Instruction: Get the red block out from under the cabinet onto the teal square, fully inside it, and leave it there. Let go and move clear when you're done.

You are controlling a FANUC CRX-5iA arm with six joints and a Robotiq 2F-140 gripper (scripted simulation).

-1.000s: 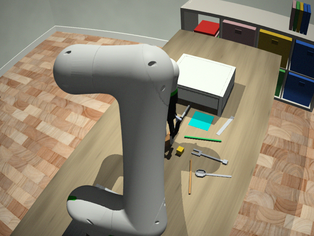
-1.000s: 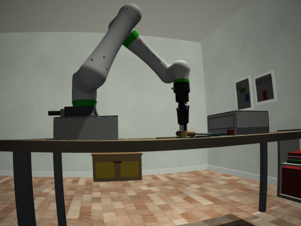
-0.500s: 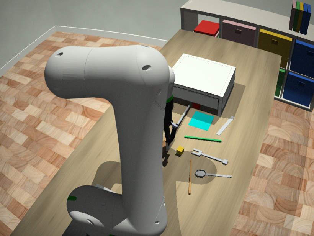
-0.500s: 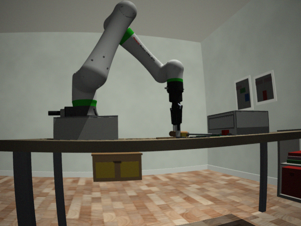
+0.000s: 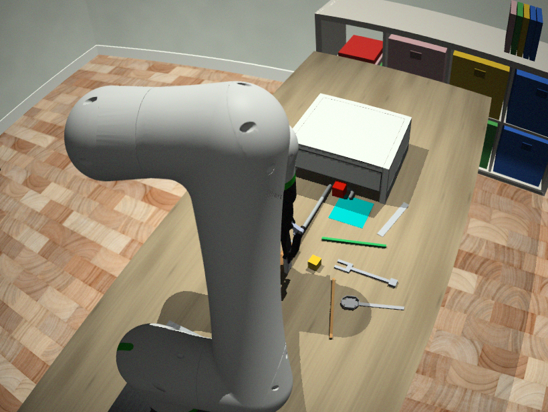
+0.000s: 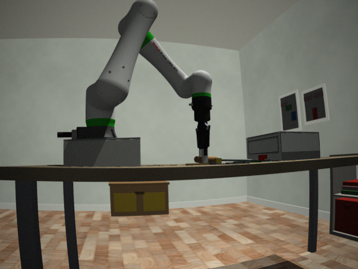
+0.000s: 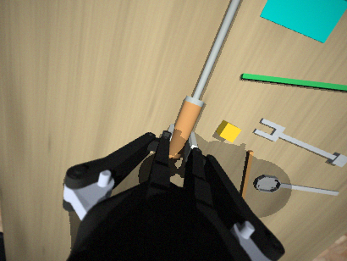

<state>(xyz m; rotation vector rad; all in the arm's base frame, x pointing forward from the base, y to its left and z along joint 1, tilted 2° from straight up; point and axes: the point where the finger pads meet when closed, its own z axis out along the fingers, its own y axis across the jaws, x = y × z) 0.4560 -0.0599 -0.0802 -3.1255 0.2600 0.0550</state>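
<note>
My gripper is now 8 cm to the left of the yellow cube, 3 cm short of it and 2 cm above it. Round my hand: hook tool 14 cm ahead, 6 cm to the right, 2 cm below; then green stick 16 cm to the right, 12 cm ahead, 3 cm below; then wooden stick 16 cm to the right, 9 cm behind, 3 cm below.
</note>
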